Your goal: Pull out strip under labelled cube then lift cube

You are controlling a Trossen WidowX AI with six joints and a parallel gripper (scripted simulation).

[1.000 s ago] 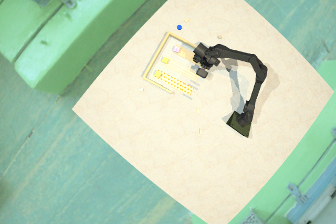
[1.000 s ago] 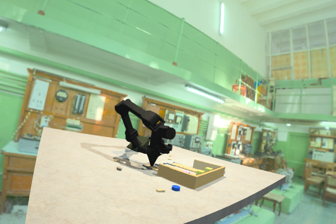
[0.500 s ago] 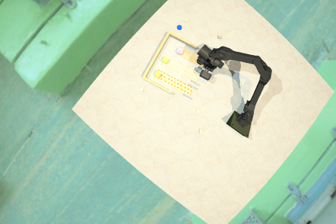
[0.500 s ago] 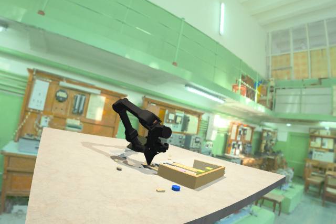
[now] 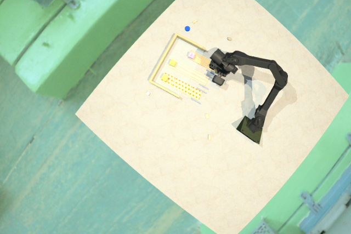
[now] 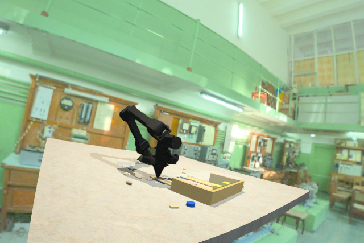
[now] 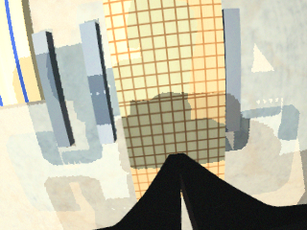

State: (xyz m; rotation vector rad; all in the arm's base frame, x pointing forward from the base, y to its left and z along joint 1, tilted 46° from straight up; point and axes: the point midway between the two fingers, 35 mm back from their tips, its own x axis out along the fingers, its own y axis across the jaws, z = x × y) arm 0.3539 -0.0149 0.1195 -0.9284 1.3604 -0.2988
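Right now the lilac cube is 18 cm ahead of my gripper tip, 7 cm to the left of it and 2 cm above it. Round my gripper tip: blue disc 32 cm ahead, 3 cm to the right.
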